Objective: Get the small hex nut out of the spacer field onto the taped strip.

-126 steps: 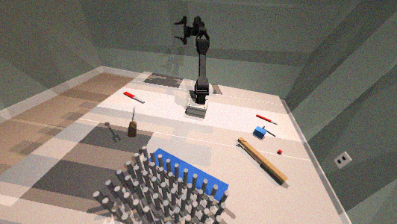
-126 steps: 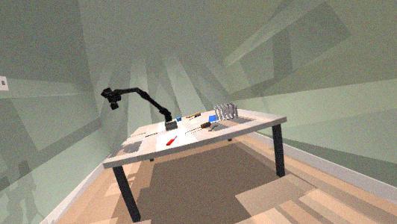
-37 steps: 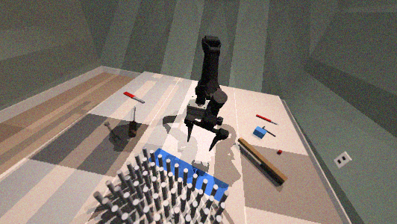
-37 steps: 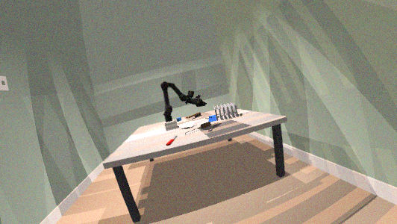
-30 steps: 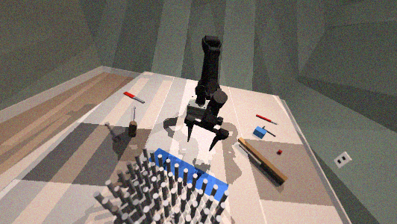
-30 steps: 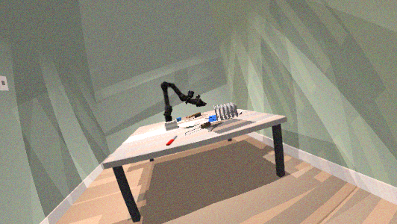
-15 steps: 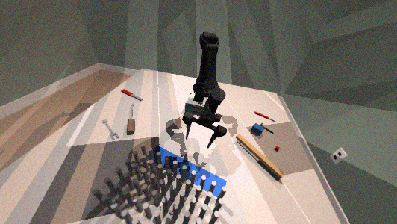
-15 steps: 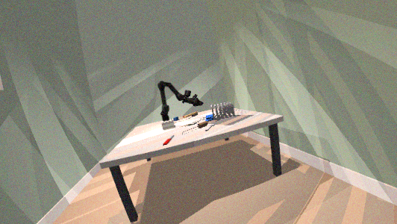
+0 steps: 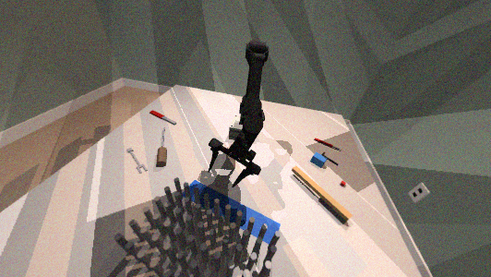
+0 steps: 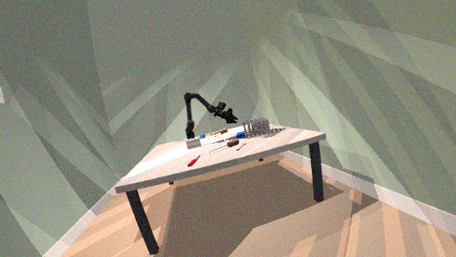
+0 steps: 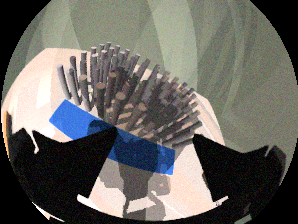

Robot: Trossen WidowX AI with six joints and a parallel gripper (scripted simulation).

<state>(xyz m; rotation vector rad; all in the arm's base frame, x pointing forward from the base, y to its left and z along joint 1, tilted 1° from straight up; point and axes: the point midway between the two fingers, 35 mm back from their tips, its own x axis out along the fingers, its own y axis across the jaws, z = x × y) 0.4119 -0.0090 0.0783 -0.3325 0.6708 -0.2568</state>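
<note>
Now: the hook tool 24 cm behind my gripper tip, 35 cm to the right of it and 13 cm below it. Round my gripper tip: blue taped strip 2 cm ahead, 4 cm to the left, 14 cm below; grey wrench 12 cm behind, 41 cm to the right, 14 cm below; blue block 31 cm behind, 41 cm to the left, 12 cm below.
</note>
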